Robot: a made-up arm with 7 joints. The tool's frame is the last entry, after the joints.
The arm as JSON. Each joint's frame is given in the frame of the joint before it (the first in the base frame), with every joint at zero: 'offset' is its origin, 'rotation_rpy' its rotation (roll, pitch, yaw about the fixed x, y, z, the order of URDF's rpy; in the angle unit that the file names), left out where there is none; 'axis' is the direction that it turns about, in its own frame. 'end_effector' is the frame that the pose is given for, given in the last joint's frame.
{
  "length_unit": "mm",
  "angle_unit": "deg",
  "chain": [
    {
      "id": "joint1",
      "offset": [
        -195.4,
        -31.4,
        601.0
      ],
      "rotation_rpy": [
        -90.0,
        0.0,
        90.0
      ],
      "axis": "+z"
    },
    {
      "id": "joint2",
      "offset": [
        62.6,
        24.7,
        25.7
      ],
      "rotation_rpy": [
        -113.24,
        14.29,
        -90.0
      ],
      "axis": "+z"
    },
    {
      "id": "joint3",
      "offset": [
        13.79,
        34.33,
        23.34
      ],
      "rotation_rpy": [
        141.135,
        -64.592,
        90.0
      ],
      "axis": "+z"
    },
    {
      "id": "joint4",
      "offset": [
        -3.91,
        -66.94,
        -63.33
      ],
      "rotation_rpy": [
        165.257,
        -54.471,
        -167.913
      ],
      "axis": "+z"
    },
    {
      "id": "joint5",
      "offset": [
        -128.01,
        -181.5,
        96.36
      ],
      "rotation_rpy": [
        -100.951,
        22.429,
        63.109
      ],
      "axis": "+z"
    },
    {
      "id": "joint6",
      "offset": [
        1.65,
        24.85,
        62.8
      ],
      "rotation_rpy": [
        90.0,
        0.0,
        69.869
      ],
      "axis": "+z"
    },
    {
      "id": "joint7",
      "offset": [
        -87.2,
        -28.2,
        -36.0
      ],
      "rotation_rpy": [
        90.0,
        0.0,
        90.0
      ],
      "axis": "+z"
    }
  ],
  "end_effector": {
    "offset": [
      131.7,
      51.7,
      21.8
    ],
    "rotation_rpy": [
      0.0,
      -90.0,
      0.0
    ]
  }
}
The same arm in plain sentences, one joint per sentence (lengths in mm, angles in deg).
The arm has seven revolute joints in a row. What follows holds with every joint at zero, and every direction is one of the base frame's.
The first joint is mounted 195.4 mm along -x and 31.4 mm along -y and 601 mm along +z from the base frame's origin and turns about -x.
The second joint is mounted 25.7 mm along -x and 62.6 mm along +y and 24.7 mm along -z from the first joint and turns about the direction (0.382382, 0.918857, -0.097395).
The third joint is mounted 42.9 mm along +x and 7.9 mm along +y and 3.3 mm along +z from the second joint and turns about the direction (0.653391, -0.584492, 0.481093).
The fourth joint is mounted 30.2 mm along -x and 2.9 mm along +y and 87.1 mm along -z from the third joint and turns about the direction (-0.983391, -0.175598, -0.0459).
The fifth joint is mounted 93.1 mm along -x and 30.5 mm along +y and 221.4 mm along -z from the fourth joint and turns about +y.
The sixth joint is mounted 23.9 mm along +x and 62.8 mm along +y and 7 mm along -z from the fifth joint and turns about +z.
The seventh joint is mounted 87.2 mm along -x and 28.2 mm along -y and 36 mm along -z from the sixth joint and turns about +x.
The tool frame, which is the frame that the pose is given for, is mounted 21.8 mm along +x and 131.7 mm along +y and 51.7 mm along +z from the seventh joint; its axes are the base frame's turned by roll 90, pitch 0 and yaw 0 deg (as in URDF: about the fixed x, then y, then z).

